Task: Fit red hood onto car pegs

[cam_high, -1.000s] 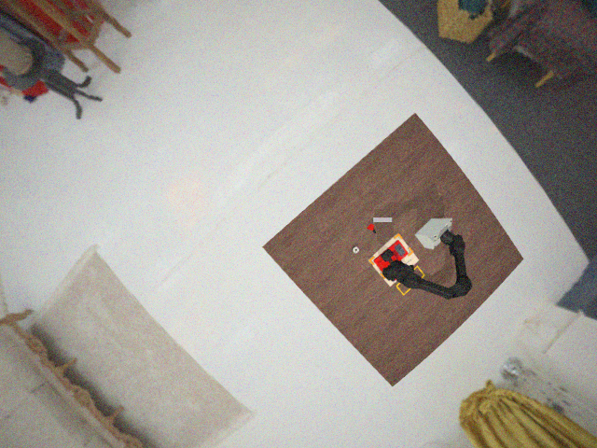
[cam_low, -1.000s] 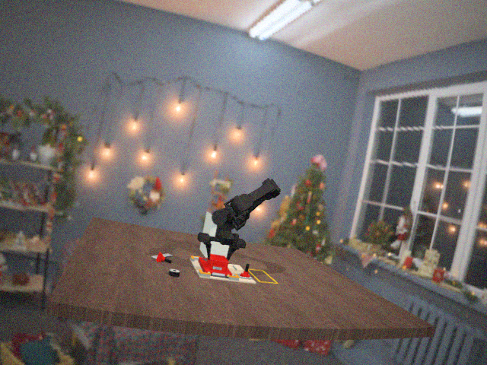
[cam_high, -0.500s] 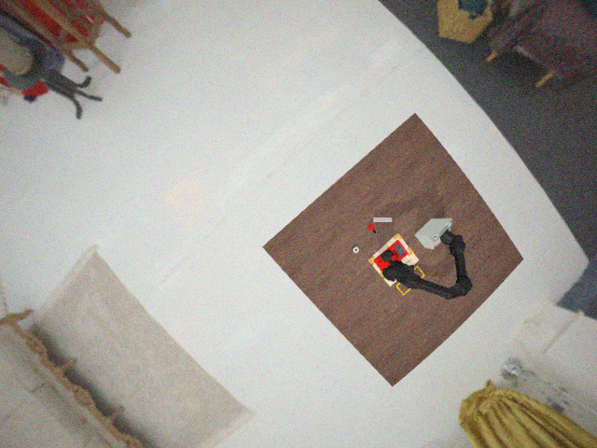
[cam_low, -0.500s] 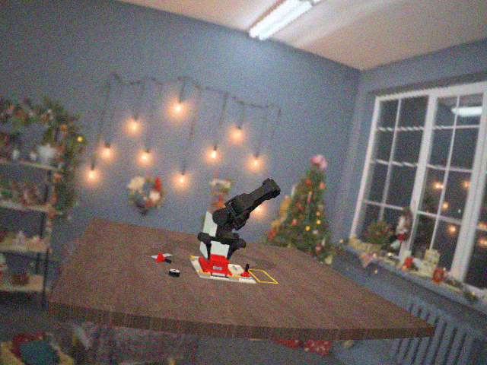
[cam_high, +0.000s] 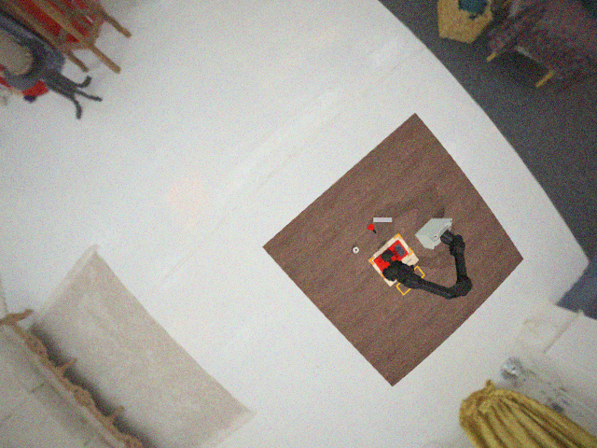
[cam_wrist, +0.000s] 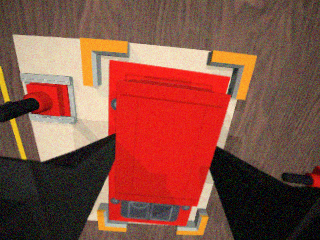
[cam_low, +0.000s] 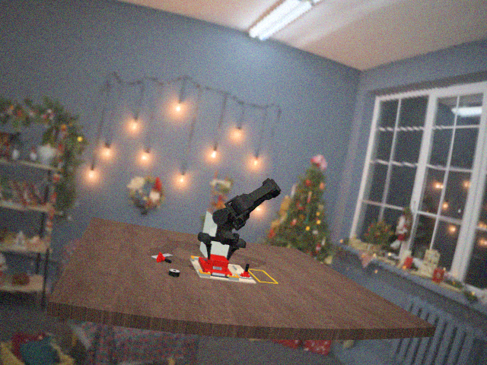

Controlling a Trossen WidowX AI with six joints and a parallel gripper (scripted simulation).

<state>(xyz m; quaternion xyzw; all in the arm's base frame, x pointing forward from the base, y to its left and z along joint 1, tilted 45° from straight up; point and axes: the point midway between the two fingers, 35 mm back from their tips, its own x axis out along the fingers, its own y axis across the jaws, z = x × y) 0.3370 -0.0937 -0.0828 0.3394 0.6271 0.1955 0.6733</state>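
Right now my gripper tip is right at the red hood. From my gripper tip the other things lie so: beige jig: 4 cm below, 4 cm behind, 3 cm to the left; then ring: 19 cm to the right, 7 cm ahead, 5 cm below; then white bar: 18 cm to the right, 18 cm behind, 5 cm below.
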